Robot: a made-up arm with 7 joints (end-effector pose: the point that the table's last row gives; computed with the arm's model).
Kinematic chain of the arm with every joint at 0, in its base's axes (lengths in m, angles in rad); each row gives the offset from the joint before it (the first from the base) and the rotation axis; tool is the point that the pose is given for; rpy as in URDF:
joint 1: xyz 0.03 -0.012 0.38 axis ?
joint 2: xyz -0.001 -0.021 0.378 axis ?
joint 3: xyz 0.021 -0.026 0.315 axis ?
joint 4: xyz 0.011 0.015 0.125 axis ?
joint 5: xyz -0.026 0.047 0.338 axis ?
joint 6: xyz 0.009 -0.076 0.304 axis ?
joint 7: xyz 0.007 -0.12 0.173 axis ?
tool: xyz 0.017 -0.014 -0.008 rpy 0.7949 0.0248 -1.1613
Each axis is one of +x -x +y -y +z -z.
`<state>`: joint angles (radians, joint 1 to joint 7).
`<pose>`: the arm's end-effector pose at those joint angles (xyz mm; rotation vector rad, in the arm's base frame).
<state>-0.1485 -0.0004 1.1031 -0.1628 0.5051 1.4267 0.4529</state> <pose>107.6 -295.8 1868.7 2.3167 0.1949 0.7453</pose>
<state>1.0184 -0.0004 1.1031 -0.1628 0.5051 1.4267 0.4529</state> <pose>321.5 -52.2 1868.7 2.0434 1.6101 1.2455</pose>
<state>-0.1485 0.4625 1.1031 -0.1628 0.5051 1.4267 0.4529</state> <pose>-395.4 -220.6 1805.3 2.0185 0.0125 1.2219</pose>
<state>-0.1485 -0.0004 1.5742 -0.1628 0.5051 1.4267 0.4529</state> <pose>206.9 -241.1 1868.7 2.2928 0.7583 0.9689</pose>
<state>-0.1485 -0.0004 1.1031 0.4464 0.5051 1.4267 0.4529</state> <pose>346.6 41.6 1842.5 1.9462 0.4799 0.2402</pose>
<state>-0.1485 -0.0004 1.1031 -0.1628 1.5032 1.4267 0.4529</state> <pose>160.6 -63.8 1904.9 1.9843 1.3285 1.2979</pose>
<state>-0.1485 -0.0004 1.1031 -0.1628 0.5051 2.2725 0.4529</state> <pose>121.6 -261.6 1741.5 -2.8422 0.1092 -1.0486</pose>
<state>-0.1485 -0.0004 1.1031 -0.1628 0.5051 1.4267 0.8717</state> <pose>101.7 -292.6 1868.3 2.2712 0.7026 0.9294</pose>
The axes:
joint 1: +z
joint 2: -y
joint 3: +z
joint 4: +y
joint 5: +z
joint 6: -y
joint 7: +x

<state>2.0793 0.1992 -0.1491 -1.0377 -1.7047 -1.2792 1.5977</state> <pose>424.6 -668.8 1191.2 -0.4830 -2.4527 1.6321</pose>
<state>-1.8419 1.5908 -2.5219 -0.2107 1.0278 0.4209 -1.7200</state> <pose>412.2 1201.8 739.4 0.8750 0.2570 1.1900</pose>
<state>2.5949 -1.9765 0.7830 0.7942 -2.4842 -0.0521 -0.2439</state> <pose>-1015.4 133.3 123.3 -0.3731 -2.1673 1.3266</pose>
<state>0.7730 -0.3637 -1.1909 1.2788 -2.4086 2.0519 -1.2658</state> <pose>854.7 179.4 1174.2 -2.3782 -0.9480 1.5356</pose>
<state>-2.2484 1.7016 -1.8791 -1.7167 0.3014 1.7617 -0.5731</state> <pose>625.3 -196.7 749.4 2.0584 -0.8508 -1.6427</pose>
